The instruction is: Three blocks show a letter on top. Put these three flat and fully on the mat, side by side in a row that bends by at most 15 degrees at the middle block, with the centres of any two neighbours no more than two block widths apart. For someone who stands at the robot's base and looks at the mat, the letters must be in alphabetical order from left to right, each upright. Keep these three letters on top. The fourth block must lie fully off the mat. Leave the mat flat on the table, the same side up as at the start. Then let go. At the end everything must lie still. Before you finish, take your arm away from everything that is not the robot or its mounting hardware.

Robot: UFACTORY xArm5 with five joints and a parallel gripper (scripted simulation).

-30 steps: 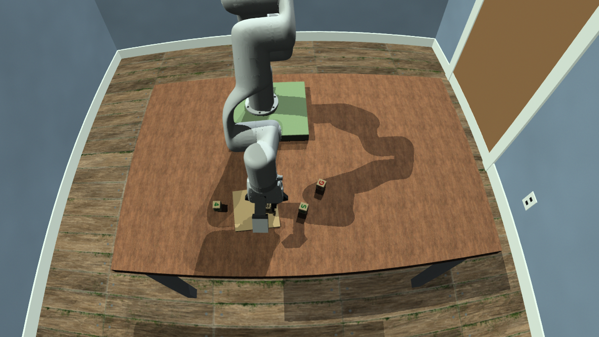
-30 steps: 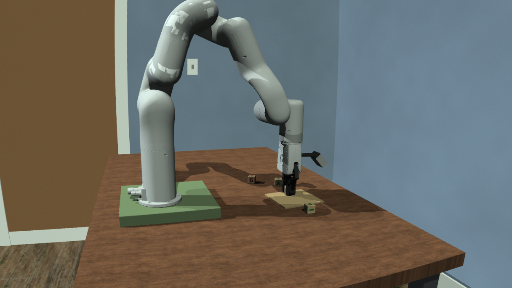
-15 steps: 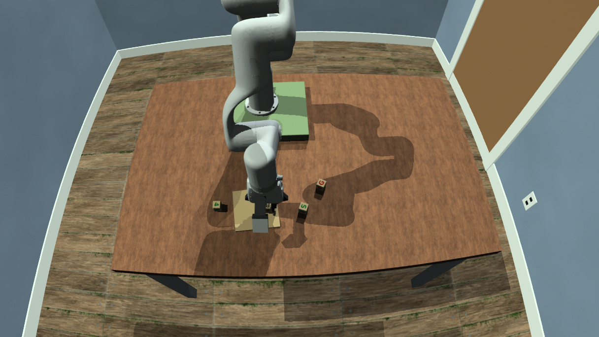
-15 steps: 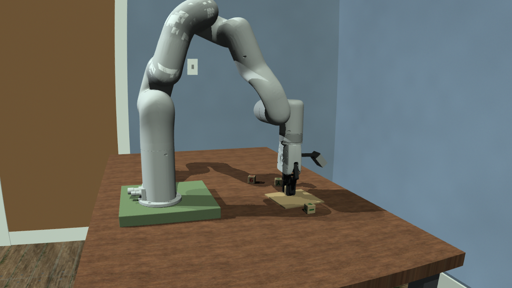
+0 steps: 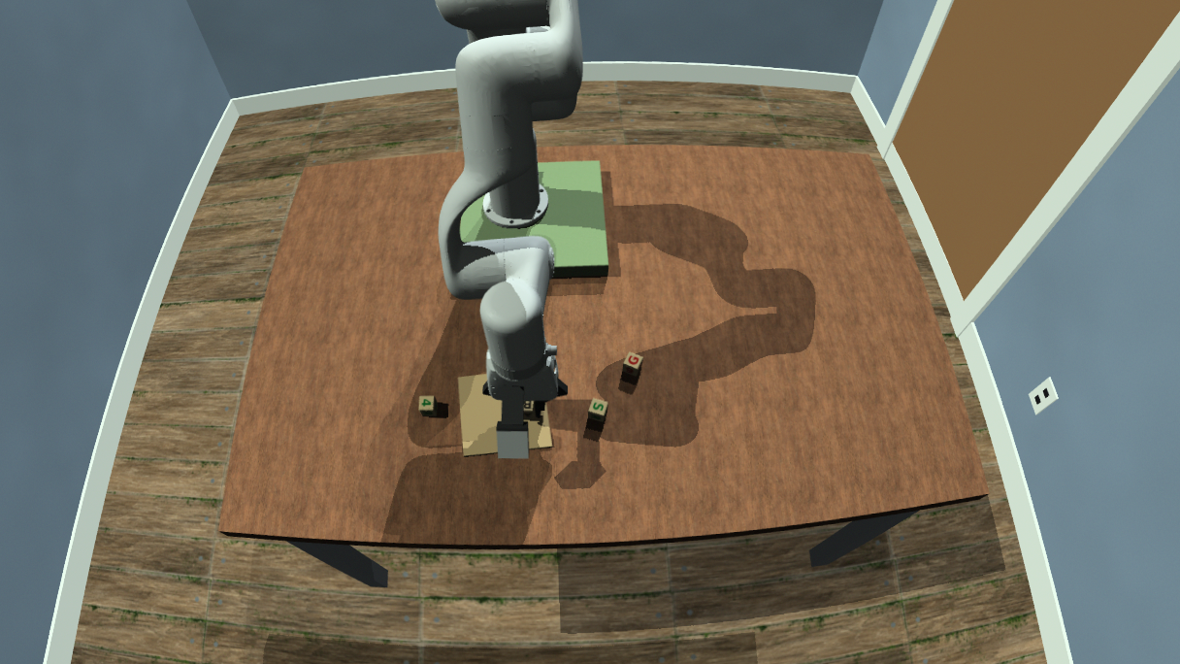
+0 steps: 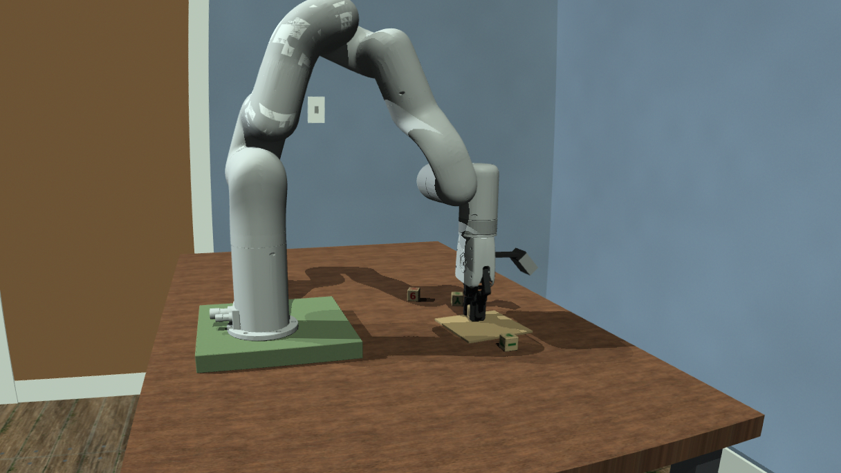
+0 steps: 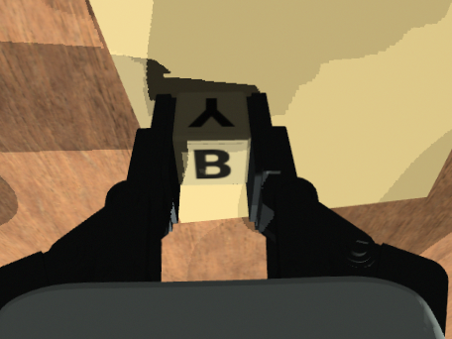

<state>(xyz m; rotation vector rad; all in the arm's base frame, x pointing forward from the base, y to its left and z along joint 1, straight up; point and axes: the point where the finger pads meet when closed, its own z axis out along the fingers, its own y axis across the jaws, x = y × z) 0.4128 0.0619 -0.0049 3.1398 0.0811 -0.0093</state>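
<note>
Right now my hand is 40 mm to the left of the tan mat and 20 mm above it. Also, from my hand: cream block: 160 mm to the right, 10 mm below, 10 mm ahead.
</note>
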